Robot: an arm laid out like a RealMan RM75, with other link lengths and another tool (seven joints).
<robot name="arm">
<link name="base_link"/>
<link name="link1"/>
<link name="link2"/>
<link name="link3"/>
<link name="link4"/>
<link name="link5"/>
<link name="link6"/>
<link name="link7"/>
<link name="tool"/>
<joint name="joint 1" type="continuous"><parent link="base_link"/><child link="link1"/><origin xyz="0 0 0.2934" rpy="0 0 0"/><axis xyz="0 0 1"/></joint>
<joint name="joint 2" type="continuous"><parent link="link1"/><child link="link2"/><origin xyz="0 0 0" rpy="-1.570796 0 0"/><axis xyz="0 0 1"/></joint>
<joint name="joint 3" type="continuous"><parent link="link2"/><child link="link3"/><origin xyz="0 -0.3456 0" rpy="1.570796 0 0"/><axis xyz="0 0 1"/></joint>
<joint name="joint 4" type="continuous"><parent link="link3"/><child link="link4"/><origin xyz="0 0 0" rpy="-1.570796 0 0"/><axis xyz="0 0 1"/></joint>
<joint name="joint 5" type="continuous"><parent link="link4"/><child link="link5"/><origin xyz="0 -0.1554 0" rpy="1.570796 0 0"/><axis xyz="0 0 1"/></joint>
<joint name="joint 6" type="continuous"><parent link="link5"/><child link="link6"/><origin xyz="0 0 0" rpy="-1.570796 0 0"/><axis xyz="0 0 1"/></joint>
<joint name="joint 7" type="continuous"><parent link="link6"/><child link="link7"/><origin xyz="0 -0.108 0" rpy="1.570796 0 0"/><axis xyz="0 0 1"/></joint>
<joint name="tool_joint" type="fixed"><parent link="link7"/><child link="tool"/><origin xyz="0.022 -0.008 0.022" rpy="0.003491 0 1.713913"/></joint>
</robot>
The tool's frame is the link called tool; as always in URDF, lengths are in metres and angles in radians. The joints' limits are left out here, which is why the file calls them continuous.
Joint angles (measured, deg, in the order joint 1, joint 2, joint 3, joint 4, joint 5, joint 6, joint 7), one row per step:
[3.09, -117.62, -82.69, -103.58, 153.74, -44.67, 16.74]
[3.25, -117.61, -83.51, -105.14, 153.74, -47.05, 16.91]
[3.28, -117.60, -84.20, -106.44, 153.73, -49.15, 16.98]
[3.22, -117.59, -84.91, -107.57, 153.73, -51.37, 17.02]
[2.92, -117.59, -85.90, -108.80, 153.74, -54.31, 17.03]
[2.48, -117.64, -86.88, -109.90, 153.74, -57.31, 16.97]
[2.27, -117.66, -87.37, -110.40, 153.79, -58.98, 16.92]
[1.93, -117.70, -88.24, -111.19, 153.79, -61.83, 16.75]
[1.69, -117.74, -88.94, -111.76, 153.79, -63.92, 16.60]
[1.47, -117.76, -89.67, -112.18, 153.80, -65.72, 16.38]
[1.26, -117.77, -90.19, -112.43, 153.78, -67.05, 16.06]
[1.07, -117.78, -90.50, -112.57, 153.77, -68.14, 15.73]
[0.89, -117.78, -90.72, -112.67, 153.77, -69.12, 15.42]
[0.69, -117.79, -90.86, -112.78, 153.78, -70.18, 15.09]
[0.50, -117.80, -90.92, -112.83, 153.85, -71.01, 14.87]
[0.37, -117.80, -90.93, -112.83, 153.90, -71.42, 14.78]
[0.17, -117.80, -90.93, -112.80, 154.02, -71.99, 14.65]
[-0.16, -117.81, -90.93, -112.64, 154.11, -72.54, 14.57]
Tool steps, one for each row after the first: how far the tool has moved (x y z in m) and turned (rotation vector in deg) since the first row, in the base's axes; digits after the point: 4 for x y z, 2 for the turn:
[0.0008, -0.0021, 0.0031, -0.49, 0.45, 0.45]
[0.0018, -0.0035, 0.0056, -0.96, 0.79, 0.83]
[0.0021, -0.0048, 0.0076, -1.58, 1.16, 1.37]
[0.0024, -0.0054, 0.0099, -2.46, 1.65, 2.17]
[0.0028, -0.0057, 0.0116, -3.44, 2.05, 3.01]
[0.0024, -0.0061, 0.0121, -4.06, 2.32, 3.61]
[0.0014, -0.0071, 0.0131, -5.12, 2.62, 4.78]
[0.0006, -0.0079, 0.0139, -5.83, 2.81, 5.70]
[-0.0007, -0.0086, 0.0151, -6.34, 2.92, 6.66]
[-0.0017, -0.0088, 0.0159, -6.72, 2.87, 7.47]
[-0.0024, -0.0091, 0.0159, -7.13, 2.78, 8.16]
[-0.0031, -0.0094, 0.0158, -7.56, 2.72, 8.77]
[-0.0035, -0.0097, 0.0152, -8.10, 2.66, 9.38]
[-0.0039, -0.0099, 0.0146, -8.57, 2.71, 9.83]
[-0.0040, -0.0098, 0.0142, -8.83, 2.77, 10.02]
[-0.0042, -0.0095, 0.0136, -9.19, 2.89, 10.31]
[-0.0042, -0.0087, 0.0127, -9.63, 3.02, 10.52]

